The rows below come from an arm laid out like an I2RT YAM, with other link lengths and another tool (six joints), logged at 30 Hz.
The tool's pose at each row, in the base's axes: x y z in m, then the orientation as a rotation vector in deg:
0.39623, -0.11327, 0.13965, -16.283, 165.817, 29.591
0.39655, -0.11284, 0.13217, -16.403, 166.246, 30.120
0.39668, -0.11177, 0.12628, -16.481, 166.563, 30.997
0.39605, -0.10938, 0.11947, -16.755, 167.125, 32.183
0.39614, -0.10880, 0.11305, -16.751, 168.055, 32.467
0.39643, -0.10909, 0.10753, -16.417, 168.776, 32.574
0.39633, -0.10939, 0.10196, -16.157, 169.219, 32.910
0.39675, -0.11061, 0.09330, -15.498, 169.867, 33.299
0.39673, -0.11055, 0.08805, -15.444, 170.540, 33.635
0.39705, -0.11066, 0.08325, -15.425, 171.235, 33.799
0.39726, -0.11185, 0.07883, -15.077, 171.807, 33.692
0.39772, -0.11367, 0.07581, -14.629, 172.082, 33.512
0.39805, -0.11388, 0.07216, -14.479, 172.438, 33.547
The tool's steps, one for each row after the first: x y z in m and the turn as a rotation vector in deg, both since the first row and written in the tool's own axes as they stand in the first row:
0.00125, -0.00208, 0.00710, -0.352, 0.489, 0.068
0.00223, -0.00302, 0.01293, -0.936, 0.898, 0.171
0.00394, -0.00287, 0.01997, -1.729, 1.621, 0.233
0.00516, -0.00442, 0.02610, -1.884, 2.545, 0.471
0.00612, -0.00653, 0.03113, -1.906, 3.182, 0.853
0.00747, -0.00857, 0.03614, -2.094, 3.592, 1.146
0.00913, -0.01257, 0.04375, -2.282, 4.128, 1.739
0.01028, -0.01420, 0.04861, -2.475, 4.804, 1.951
0.01102, -0.01592, 0.05304, -2.556, 5.488, 2.129
0.01196, -0.01848, 0.05672, -2.443, 5.958, 2.460
0.01245, -0.02123, 0.05892, -2.285, 6.117, 2.782
0.01296, -0.02267, 0.06226, -2.286, 6.436, 2.955

